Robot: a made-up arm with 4 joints. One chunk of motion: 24 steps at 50 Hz.
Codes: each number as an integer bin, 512 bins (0 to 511) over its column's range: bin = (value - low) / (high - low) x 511, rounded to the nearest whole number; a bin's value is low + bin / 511 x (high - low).
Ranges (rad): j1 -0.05..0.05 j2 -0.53..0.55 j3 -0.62..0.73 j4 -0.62..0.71
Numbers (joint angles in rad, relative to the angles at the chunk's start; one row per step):
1: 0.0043 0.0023 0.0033 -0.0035
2: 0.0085 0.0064 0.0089 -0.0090
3: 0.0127 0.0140 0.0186 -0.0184
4: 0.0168 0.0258 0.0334 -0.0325
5: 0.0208 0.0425 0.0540 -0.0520
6: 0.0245 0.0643 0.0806 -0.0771
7: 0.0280 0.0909 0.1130 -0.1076
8: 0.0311 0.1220 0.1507 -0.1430
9: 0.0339 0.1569 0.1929 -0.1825
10: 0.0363 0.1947 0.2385 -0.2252
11: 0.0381 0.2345 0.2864 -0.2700
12: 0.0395 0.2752 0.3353 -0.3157
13: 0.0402 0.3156 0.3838 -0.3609
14: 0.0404 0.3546 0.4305 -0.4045
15: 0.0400 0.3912 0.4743 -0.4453
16: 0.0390 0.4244 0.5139 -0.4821
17: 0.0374 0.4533 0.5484 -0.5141
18: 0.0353 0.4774 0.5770 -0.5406
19: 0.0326 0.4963 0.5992 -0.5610
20: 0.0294 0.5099 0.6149 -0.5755
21: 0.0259 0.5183 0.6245 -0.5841
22: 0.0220 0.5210 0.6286 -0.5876
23: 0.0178 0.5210 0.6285 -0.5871
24: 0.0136 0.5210 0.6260 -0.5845
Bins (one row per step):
1: 277 252 236 237
2: 299 254 238 235
3: 320 257 242 231
4: 341 263 247 226
5: 362 271 255 218
6: 381 281 265 209
7: 399 294 277 197
8: 414 308 292 183
9: 429 325 308 168
10: 441 343 325 152
11: 450 362 343 134
12: 457 381 362 117
13: 461 400 380 100
14: 462 419 398 83
15: 460 436 414 67
16: 455 452 429 53
17: 447 465 442 41
18: 436 477 453 31
19: 422 486 461 23
20: 406 492 467 17
21: 388 496 471 14
22: 368 497 473 12
23: 346 497 473 13
24: 325 497 472 14

